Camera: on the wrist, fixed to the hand. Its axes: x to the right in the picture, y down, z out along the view.
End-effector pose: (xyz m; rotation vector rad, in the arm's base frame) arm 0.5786 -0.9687 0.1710 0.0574 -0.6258 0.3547
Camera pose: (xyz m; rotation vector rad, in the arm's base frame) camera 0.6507 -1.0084 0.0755 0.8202 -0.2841 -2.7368
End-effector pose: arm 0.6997 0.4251 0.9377 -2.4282 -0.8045 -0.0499
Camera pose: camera 0.6724 0.3953 1.0571 -0.8377 2.7719 0.5442
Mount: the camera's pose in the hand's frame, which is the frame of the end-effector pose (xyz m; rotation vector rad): -0.0136 -0.0568 -0.1117 -0.1417 -0.3961 -3.1129
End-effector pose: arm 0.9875 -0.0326 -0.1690 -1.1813 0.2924 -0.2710
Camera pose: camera 0.9312 -0.1444 -0.1541 0.5464 1.8699 2.1133
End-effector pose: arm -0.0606 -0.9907 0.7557 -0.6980 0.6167 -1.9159
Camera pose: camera -0.1685 -0.9420 0.7123 0.8099 0.6739 0.9416
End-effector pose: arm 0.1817 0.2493 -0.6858 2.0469 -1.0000 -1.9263
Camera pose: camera 0.3068 0.2643 -0.6874 -0.5603 -1.5835 0.4085
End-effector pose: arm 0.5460 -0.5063 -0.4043 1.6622 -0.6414 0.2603
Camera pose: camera 0.5862 -0.3912 -0.4361 0.7730 1.8613 -2.1150
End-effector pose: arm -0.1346 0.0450 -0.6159 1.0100 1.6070 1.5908
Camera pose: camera -0.2293 -0.0199 -0.6679 -1.2177 0.6995 -0.7680
